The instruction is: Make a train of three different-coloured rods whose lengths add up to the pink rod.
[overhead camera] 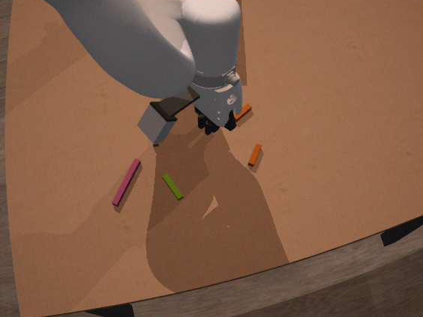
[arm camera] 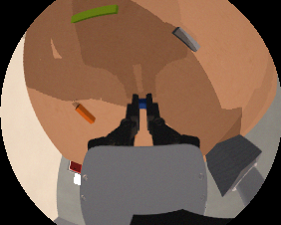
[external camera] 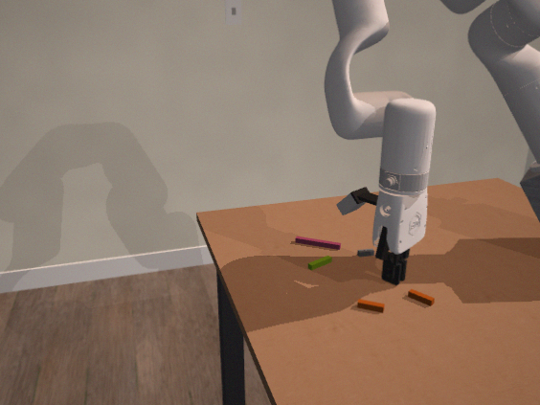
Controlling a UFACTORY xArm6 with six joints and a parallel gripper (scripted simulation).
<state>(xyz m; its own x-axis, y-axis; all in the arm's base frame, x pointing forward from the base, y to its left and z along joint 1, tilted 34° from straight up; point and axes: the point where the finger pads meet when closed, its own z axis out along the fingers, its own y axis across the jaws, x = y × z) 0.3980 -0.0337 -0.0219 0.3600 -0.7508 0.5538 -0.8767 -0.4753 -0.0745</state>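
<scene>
Now: hand 2 cm above the blue rod. From my hand the other things lie so: lime rod 10 cm to the right, 9 cm ahead, 2 cm below; then grey rod 10 cm to the right, 2 cm below, 1 cm behind; then pink rod 17 cm to the right, 5 cm ahead, 2 cm below.
</scene>
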